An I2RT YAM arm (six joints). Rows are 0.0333 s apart.
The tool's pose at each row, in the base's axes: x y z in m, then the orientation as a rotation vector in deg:
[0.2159 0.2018 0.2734 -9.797 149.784 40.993]
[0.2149 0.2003 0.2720 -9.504 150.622 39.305]
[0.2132 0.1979 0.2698 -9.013 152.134 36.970]
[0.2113 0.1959 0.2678 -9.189 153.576 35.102]
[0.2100 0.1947 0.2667 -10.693 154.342 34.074]
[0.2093 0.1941 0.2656 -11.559 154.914 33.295]
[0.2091 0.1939 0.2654 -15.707 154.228 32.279]
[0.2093 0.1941 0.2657 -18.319 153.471 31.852]
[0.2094 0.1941 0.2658 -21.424 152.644 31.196]
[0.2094 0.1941 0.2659 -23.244 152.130 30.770]
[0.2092 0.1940 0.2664 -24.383 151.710 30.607]
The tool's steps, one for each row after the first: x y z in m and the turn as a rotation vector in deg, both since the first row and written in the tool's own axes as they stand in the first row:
[0.0015 -0.0017 0.0000 1.322 0.437 0.058]
[0.0040 -0.0044 -0.0002 3.197 1.385 0.296]
[0.0066 -0.0066 -0.0003 4.621 2.520 0.180]
[0.0083 -0.0079 -0.0006 5.177 3.458 -0.808]
[0.0094 -0.0087 -0.0003 5.637 4.106 -1.373]
[0.0096 -0.0089 -0.0003 5.611 4.383 -4.455]
[0.0093 -0.0087 -0.0004 5.410 4.329 -6.442]
[0.0092 -0.0086 -0.0004 5.275 4.368 -8.810]
[0.0091 -0.0086 -0.0005 5.219 4.386 -10.214]
[0.0091 -0.0084 -0.0010 5.100 4.327 -11.101]

